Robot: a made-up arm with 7 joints. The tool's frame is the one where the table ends. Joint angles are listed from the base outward.
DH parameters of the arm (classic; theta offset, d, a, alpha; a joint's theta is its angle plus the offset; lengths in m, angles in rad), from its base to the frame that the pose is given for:
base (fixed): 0 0.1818 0 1.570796
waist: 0 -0.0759 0.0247 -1.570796
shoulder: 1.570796 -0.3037 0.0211 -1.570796
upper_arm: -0.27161 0 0.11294 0
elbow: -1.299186 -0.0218 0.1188 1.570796
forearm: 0 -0.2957 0.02 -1.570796
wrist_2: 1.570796 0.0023 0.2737 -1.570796
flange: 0.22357 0 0.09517 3.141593
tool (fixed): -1.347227 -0.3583 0 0
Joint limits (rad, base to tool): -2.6..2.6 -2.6..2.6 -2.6..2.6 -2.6..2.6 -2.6..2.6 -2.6..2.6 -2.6..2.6
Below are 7 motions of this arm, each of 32 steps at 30 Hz.
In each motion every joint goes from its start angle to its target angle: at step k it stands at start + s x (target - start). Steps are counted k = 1, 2, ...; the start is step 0. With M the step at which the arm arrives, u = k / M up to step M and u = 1 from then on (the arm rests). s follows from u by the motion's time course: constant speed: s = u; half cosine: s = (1 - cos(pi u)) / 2; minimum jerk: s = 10 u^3 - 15 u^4 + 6 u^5.
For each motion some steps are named. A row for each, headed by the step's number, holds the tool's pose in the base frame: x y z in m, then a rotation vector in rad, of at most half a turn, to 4 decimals.
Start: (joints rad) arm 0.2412 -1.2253 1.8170 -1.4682 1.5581 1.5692 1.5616
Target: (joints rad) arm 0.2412 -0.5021 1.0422 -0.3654 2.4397 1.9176 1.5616
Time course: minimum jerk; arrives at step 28
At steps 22, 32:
22: 0.1537 0.1932 0.1109 -0.2320 1.8694 0.8436
32: 0.1370 0.2090 0.1055 -0.3433 1.8482 0.8286

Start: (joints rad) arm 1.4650 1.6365 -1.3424 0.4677 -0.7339 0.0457 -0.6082
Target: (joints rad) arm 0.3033 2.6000 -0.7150 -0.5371 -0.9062 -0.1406 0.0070
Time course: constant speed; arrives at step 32
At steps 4, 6, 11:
4: -0.3597 -0.2524 -0.1706 -0.9791 0.6821 1.8304
6: -0.3926 -0.2749 -0.1137 -0.9435 0.7865 1.8439
11: -0.4407 -0.3213 0.0435 -0.8740 1.0450 1.8730

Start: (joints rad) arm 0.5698 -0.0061 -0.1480 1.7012 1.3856 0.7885 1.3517
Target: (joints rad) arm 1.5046 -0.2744 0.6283 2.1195 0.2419 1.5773 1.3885
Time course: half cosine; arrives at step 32
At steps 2, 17, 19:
2: 0.6728 0.3248 0.0379 -0.5467 -2.8767 -0.1633
17: 0.4348 0.0654 0.3609 1.5248 1.7612 0.2665
19: 0.3721 0.0701 0.3813 1.6098 1.4660 0.2723

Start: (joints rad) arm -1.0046 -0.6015 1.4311 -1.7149 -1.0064 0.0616 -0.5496
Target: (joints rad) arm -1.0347 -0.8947 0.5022 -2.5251 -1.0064 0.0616 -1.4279
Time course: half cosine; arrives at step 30
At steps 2, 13, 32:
2: -0.1291 0.8130 -0.1003 0.7837 1.6596 -0.2520
13: 0.1498 0.6351 0.1625 1.4644 0.8616 -0.0179
32: 0.0210 0.2523 0.5199 1.6441 -0.7381 0.4810

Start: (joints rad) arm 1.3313 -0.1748 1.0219 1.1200 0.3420 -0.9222 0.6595
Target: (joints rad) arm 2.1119 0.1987 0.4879 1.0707 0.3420 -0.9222 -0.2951
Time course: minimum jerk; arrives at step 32
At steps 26, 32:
26: 1.0208 0.3946 0.6875 -1.1867 -1.9524 -0.2440
32: 1.0005 0.4138 0.7093 -1.2386 -1.9688 -0.2052

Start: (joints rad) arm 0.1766 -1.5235 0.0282 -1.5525 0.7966 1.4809 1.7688
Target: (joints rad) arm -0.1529 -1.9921 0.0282 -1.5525 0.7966 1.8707 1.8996
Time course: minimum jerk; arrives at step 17
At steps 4, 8, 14, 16, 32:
4: 0.1849 -0.1708 -0.1191 -0.1727 -0.0394 2.1347
8: 0.0758 -0.1406 -0.1706 0.1124 -0.0302 1.9255
14: -0.0695 -0.0640 -0.1945 0.4456 -0.0094 1.5716
16: -0.0792 -0.0568 -0.1943 0.4674 -0.0077 1.5424
32: -0.0797 -0.0565 -0.1942 0.4684 -0.0076 1.5410

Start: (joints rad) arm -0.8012 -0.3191 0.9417 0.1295 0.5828 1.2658 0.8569
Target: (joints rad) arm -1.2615 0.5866 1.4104 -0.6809 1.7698 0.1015 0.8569
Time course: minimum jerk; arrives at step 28
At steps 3, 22, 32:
3: -0.1404 -0.0247 -0.3944 -1.9384 -0.8716 0.2098
22: -0.5457 0.8268 -0.0680 0.5049 -0.5108 -0.0836
32: -0.5737 0.8447 0.0462 0.6821 -0.4631 -0.0935

